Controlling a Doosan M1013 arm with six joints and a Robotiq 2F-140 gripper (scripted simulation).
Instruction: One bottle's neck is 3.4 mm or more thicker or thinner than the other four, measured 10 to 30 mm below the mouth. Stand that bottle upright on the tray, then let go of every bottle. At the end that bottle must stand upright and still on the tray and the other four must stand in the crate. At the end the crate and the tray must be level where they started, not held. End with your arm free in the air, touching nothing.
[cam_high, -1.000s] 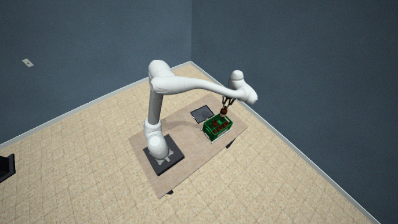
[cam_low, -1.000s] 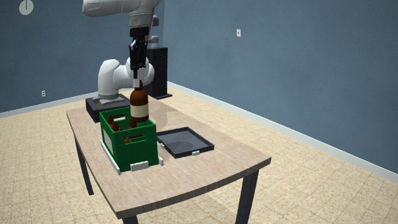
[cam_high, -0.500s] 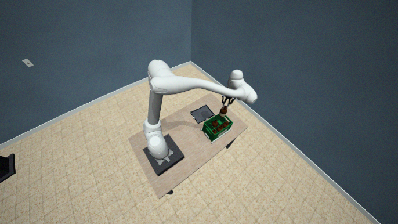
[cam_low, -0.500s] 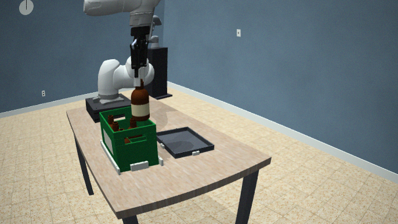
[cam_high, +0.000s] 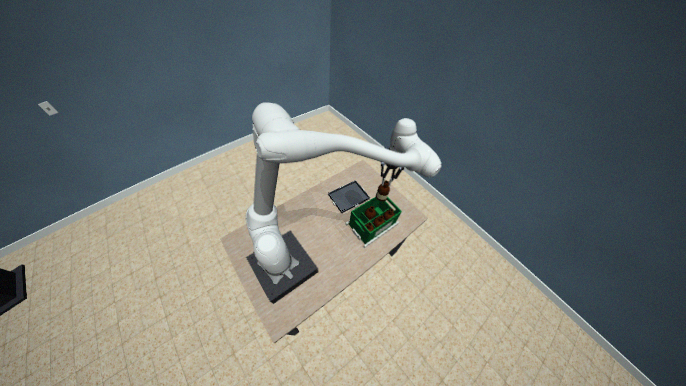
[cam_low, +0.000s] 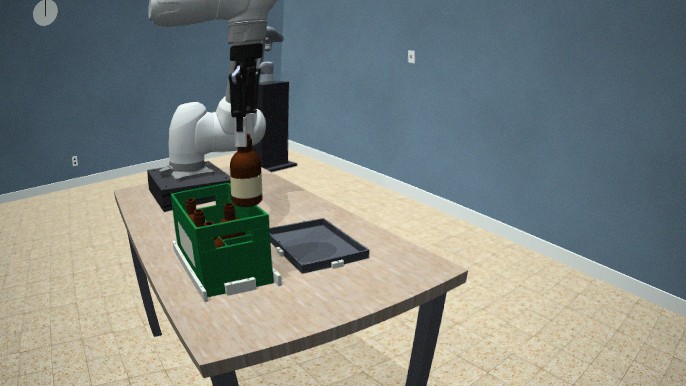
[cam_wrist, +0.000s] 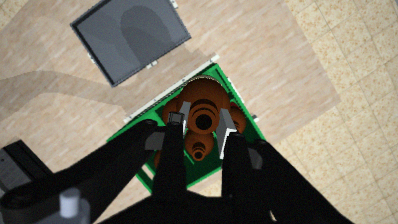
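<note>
Now: the brown bottle 9 cm below my hand. Round my hand: dark tray (4 cm behind, 23 cm to the left, 35 cm below); green crate (9 cm behind, 4 cm to the right, 28 cm below).
</note>
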